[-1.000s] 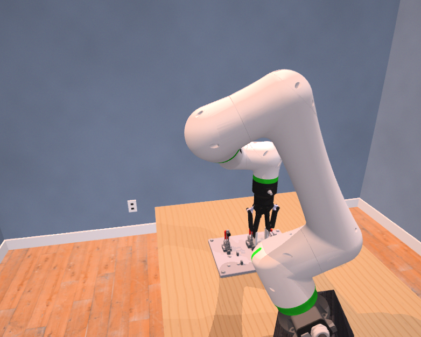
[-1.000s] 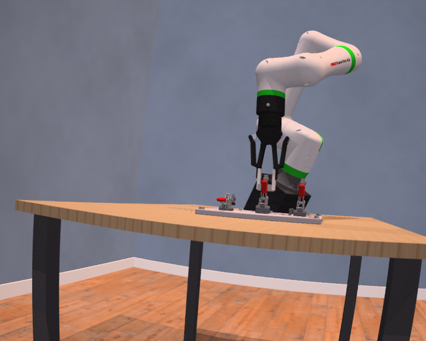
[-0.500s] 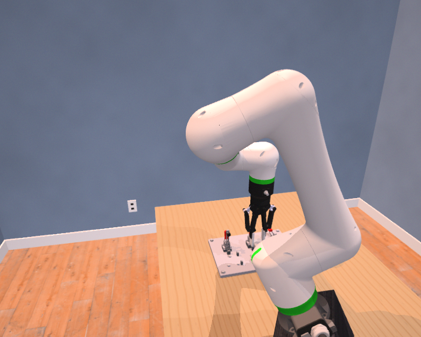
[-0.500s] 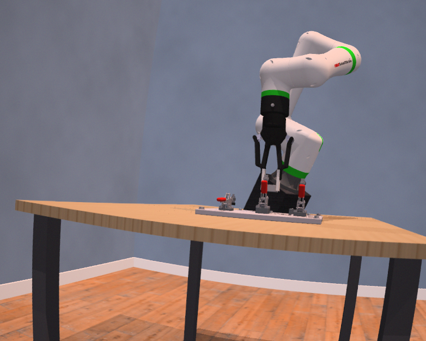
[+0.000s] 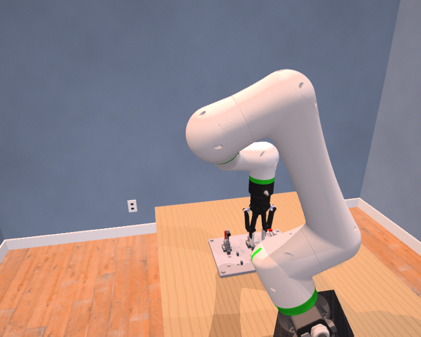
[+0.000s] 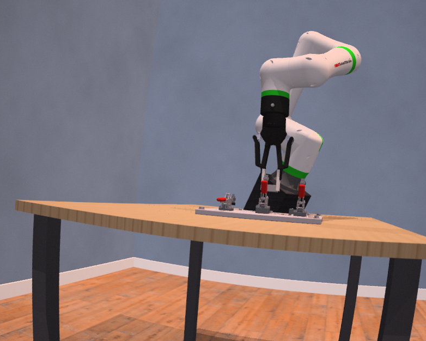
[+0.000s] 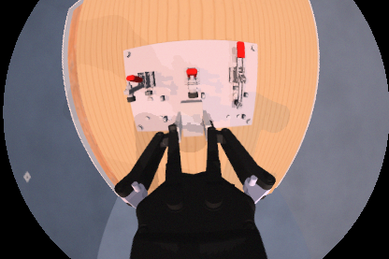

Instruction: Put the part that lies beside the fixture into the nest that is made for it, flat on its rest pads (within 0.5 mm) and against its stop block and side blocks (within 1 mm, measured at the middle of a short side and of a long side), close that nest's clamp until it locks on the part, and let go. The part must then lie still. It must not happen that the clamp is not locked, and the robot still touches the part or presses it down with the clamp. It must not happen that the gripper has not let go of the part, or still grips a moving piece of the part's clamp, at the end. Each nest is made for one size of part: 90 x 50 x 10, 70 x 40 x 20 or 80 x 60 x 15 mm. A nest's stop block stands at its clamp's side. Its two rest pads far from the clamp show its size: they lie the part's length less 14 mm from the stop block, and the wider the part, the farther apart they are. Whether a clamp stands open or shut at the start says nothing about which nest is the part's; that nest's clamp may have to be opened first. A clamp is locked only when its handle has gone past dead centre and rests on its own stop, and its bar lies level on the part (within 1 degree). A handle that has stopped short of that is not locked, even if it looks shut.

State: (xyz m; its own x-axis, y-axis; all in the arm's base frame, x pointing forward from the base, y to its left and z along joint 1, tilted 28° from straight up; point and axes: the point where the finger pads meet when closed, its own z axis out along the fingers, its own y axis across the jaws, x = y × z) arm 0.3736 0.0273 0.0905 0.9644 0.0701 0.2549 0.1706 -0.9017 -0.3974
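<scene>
Right now the pale grey part is 30 mm below my hand. Also, from my hand: grey fixture plate: 110 mm below, 50 mm ahead.
</scene>
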